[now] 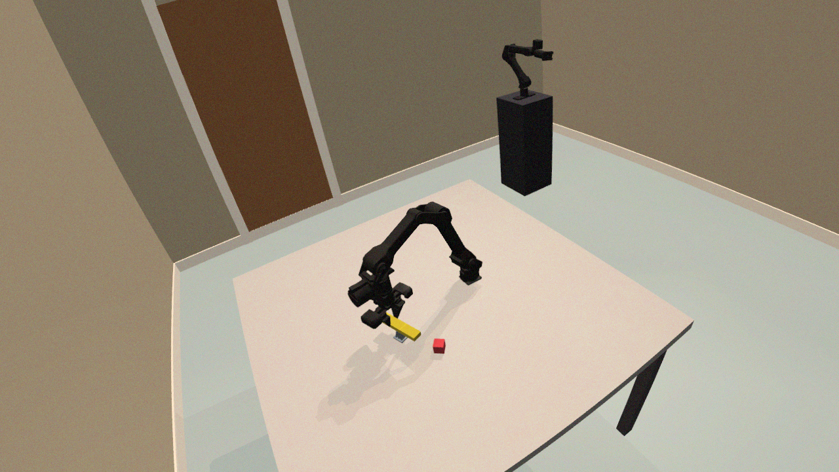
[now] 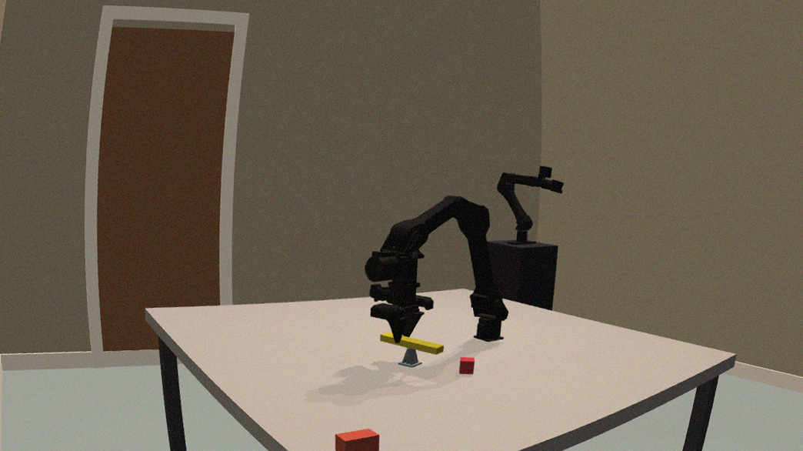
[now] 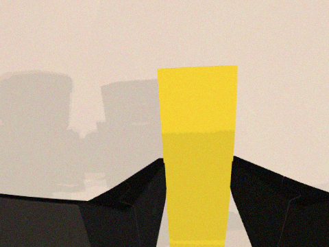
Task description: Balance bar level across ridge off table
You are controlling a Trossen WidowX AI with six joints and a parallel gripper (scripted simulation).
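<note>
Now: gripper tip 1 cm past the yellow bar and 3 cm to the right of it. From my gripper tip the other things lie so: red cube: 9 cm behind, 15 cm to the left, 4 cm below.
</note>
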